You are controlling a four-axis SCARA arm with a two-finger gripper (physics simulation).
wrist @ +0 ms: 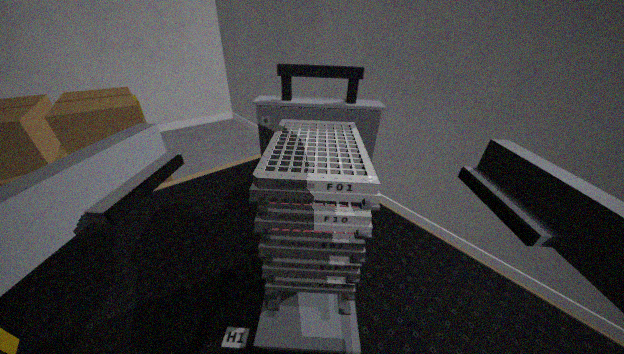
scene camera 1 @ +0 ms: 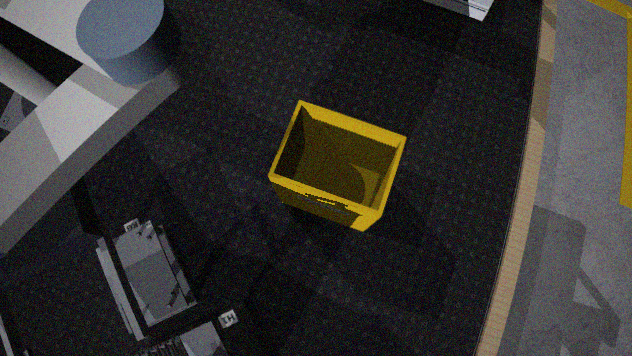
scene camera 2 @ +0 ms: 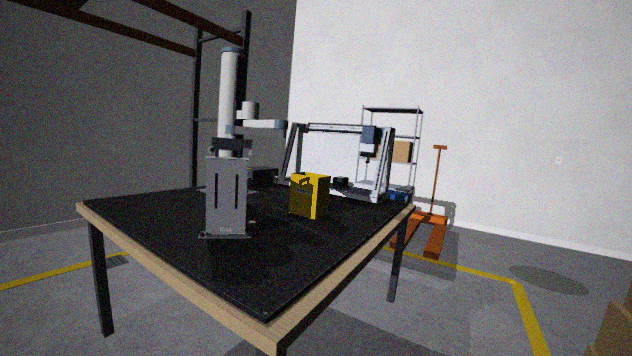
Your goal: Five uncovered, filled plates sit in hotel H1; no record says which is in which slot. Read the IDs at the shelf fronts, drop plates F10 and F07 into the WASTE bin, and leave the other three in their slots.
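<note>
Hotel H1 holds a stack of plates. In the wrist view the top plate reads F01 and the plate below it reads F10. The labels on the lower plates are too dark to read, so I cannot tell which is F07. My gripper is open, its fingers wide apart on either side of the stack in the wrist view, touching no plate that I can see. The yellow waste bin stands upright; no plate shows inside it.
The H1 tag lies beside the hotel. A grey fixture with corner posts stands near it in scene camera 1. The hotel has a black handle on top. A gantry machine stands beyond the bin. The arm link hangs over the table.
</note>
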